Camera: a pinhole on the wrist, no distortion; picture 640 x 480 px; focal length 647.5 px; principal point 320.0 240.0 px. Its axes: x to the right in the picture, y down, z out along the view. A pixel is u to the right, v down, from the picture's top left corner.
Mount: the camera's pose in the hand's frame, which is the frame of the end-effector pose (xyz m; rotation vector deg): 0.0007 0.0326 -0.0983 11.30 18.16 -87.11
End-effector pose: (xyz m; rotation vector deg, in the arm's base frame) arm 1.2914 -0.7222 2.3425 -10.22 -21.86 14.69
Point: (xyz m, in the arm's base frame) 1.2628 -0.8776 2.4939
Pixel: 601 141
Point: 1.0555 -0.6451 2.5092
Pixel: outside the picture
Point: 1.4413 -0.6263 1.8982
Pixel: behind the camera
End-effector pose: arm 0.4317 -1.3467 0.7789 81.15 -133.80 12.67
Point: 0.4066 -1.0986 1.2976
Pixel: behind the camera
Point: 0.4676 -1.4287 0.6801
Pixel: 425 215
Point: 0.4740 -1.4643 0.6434
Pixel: 429 236
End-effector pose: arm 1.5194 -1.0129 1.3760 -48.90 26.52 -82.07
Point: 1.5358 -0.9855 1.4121
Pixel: 330 109
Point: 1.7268 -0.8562 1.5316
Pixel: 131 22
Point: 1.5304 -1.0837 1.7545
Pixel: 599 411
